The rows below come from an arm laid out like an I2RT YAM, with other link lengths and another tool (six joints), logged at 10 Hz.
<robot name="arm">
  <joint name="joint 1" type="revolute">
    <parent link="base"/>
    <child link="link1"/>
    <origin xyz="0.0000 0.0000 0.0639"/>
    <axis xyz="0 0 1"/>
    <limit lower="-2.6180" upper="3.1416"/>
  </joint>
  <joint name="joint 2" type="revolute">
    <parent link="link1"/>
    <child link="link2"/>
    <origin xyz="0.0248 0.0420 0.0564" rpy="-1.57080 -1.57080 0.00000"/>
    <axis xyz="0 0 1"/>
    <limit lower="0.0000" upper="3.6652"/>
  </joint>
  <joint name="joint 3" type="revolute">
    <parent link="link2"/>
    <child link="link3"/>
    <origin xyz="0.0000 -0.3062 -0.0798" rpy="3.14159 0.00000 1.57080"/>
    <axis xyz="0 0 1"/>
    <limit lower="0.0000" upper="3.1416"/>
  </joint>
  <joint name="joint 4" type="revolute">
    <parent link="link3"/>
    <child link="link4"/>
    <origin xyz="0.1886 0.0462 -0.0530" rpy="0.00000 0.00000 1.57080"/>
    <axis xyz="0 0 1"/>
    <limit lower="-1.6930" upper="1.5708"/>
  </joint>
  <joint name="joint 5" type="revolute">
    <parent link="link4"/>
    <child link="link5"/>
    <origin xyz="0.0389 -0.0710 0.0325" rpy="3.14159 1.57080 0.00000"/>
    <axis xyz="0 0 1"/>
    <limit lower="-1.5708" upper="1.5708"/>
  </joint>
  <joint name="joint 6" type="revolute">
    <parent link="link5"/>
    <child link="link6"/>
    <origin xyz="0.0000 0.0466 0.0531" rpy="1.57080 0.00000 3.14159"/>
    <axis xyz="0 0 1"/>
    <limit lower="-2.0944" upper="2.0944"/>
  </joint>
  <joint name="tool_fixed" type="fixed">
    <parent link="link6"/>
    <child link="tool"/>
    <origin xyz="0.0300 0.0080 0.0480" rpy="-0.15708 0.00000 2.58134"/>
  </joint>
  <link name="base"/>
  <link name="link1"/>
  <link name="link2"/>
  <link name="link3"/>
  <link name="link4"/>
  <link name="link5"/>
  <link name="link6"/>
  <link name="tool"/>
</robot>
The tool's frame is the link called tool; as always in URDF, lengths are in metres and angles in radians.
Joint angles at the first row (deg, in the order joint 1, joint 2, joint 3, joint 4, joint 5, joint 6):
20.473 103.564 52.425 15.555 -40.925 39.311
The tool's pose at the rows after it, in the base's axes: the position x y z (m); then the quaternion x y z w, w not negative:
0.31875 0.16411 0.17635 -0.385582 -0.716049 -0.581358 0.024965
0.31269 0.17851 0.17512 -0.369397 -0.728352 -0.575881 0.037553
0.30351 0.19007 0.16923 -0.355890 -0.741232 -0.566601 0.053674
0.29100 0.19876 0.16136 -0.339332 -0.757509 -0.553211 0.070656
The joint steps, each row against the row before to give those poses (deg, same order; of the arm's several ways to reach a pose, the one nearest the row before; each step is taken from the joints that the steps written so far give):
1.828 0.885 0.996 -0.678 0.050 -0.020
2.587 0.448 0.796 -1.213 0.214 -0.689
2.334 0.608 -0.258 -0.769 -0.075 -0.823
2.232 0.403 -0.887 -1.221 -0.243 -1.727

